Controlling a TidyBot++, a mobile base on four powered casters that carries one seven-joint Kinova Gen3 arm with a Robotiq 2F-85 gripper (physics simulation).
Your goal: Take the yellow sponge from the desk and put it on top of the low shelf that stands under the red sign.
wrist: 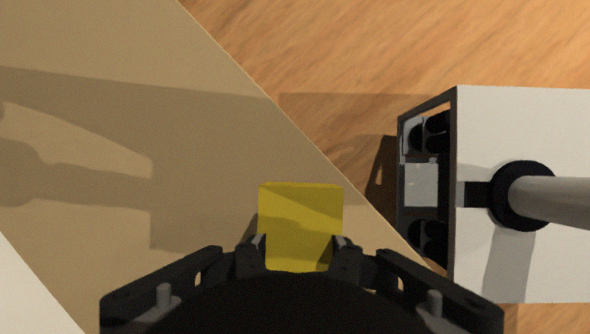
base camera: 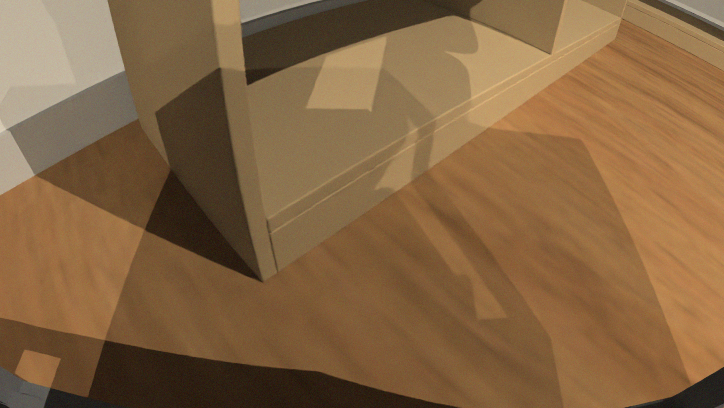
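Where they show: gripper, between the fingertips: (wrist: 299, 242); arm's base, origin of its link: (wrist: 527, 196).
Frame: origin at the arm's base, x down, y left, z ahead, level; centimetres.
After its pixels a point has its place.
My gripper (wrist: 299, 242) @[x -28.2, y 0.7, z 50.5 cm] is shut on the yellow sponge (wrist: 300, 207) @[x -29.8, y -2.4, z 50.5 cm], with one finger at its left side and one at its right in the wrist view. The sponge is over the tan top of the low shelf (base camera: 232, 126) @[x 21.2, y 8.3, z 33.0 cm] (wrist: 200, 130) @[x -21.4, y -9.5, z 62.3 cm], near the shelf's slanting front edge. A dark shadow lies close at the sponge's left side. I cannot tell whether the sponge touches the top. In the base camera view the shelf's side panel and lower board show, but its top does not. The red sign and the desk do not show.
The white-topped mobile base (wrist: 500, 125) @[x 1.4, y -15.9, z 5.0 cm] with the arm's grey post (wrist: 555, 200) @[x -8.7, y -0.3, z 4.6 cm] stands on the wooden floor (base camera: 329, 304) @[x 39.6, y 1.9, z 30.8 cm] (wrist: 350, 50) @[x 39.6, y -55.0, z 30.5 cm], to the right of the shelf in the wrist view. A pale wall (base camera: 45, 60) @[x 23.6, y 45.5, z 55.3 cm] with a grey skirting (base camera: 75, 116) @[x 33.7, y 43.8, z 55.2 cm] is behind the shelf.
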